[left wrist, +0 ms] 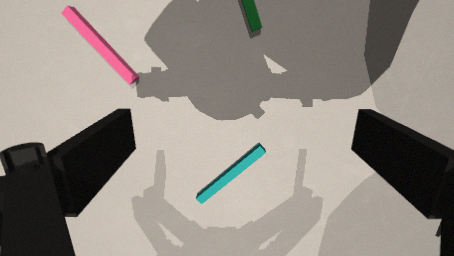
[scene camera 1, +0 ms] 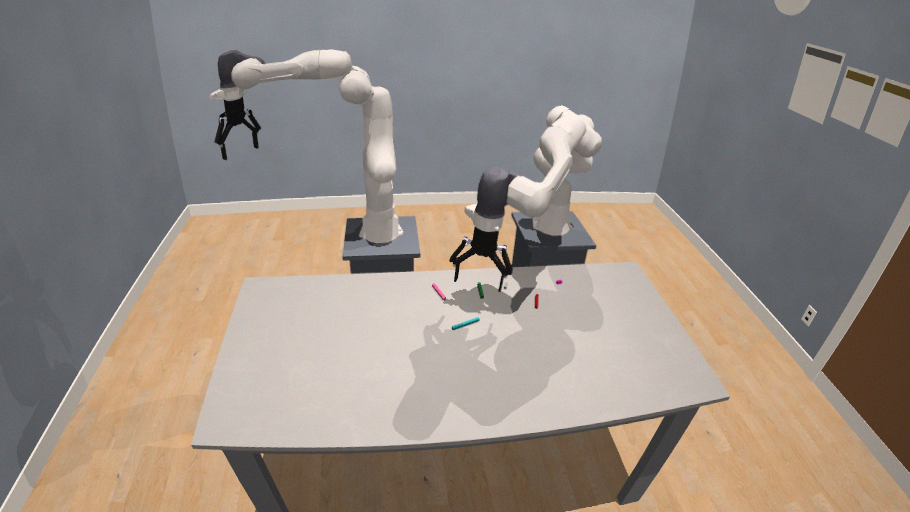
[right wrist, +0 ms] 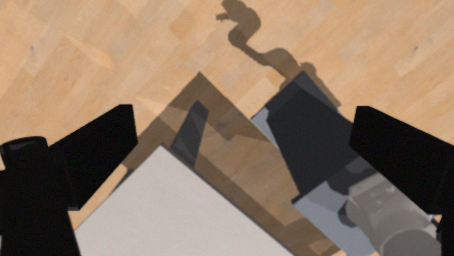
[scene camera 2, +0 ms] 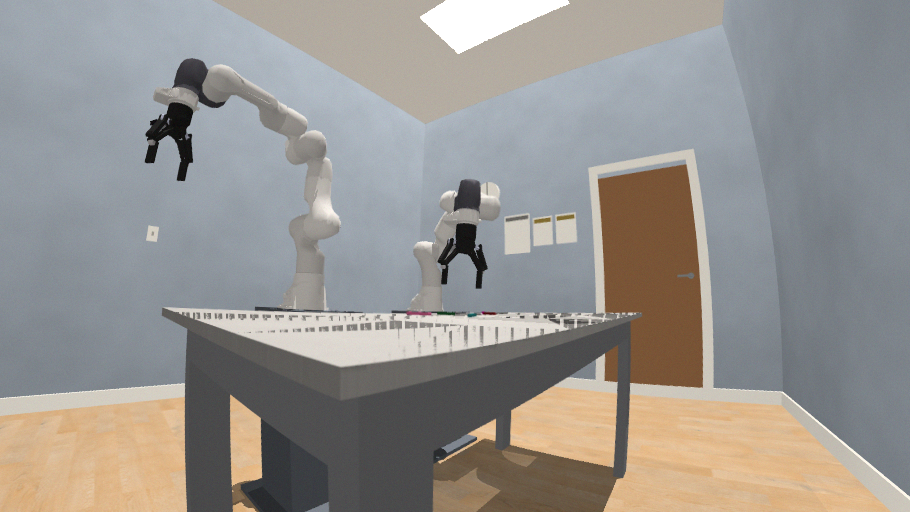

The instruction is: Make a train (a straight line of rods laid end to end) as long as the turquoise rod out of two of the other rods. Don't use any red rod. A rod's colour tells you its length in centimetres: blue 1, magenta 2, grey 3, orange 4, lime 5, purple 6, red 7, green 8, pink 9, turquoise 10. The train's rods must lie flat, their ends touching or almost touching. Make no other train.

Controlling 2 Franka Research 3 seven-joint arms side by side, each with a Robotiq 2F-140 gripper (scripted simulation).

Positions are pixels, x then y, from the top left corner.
Labels:
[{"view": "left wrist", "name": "my left gripper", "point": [243, 129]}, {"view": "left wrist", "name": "turquoise rod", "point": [255, 153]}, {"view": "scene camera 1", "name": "my left gripper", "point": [477, 284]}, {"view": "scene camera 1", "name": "my right gripper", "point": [240, 153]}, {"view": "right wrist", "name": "my right gripper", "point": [243, 125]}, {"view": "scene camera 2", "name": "my left gripper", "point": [461, 286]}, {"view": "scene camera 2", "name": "my right gripper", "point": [166, 172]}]

